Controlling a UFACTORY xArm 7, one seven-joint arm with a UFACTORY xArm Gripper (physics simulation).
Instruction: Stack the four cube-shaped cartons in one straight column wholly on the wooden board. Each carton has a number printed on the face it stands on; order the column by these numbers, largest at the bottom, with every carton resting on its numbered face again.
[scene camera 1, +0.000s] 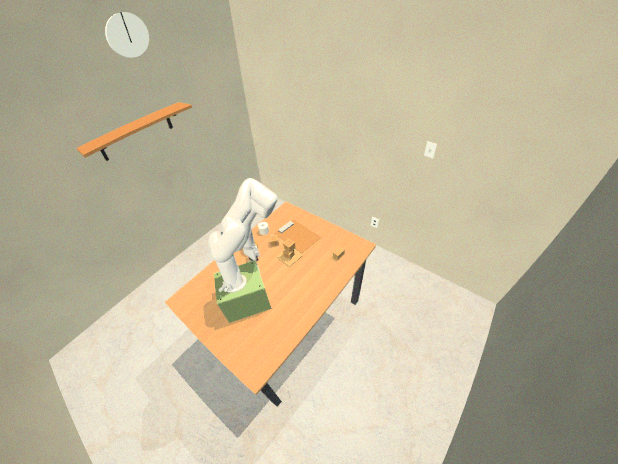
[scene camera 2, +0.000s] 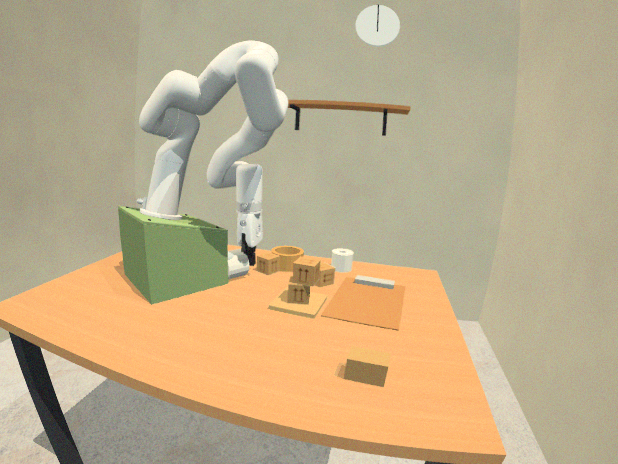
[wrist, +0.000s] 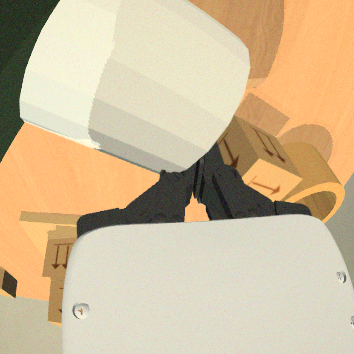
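Note:
My gripper is shut and empty, low over the table beside a white roll lying on its side; whether they touch is unclear. The wooden board carries a lower carton and an upper carton, set slightly askew; both show arrows pointing up. A third carton stands right of the gripper in scene camera 2. A fourth carton stands behind the stack, its arrows pointing sideways. The printed numbers are hidden.
A round open container stands behind the third carton. Another white roll stands farther back. An orange mat with a pale bar, a plain block and the green base surround the board.

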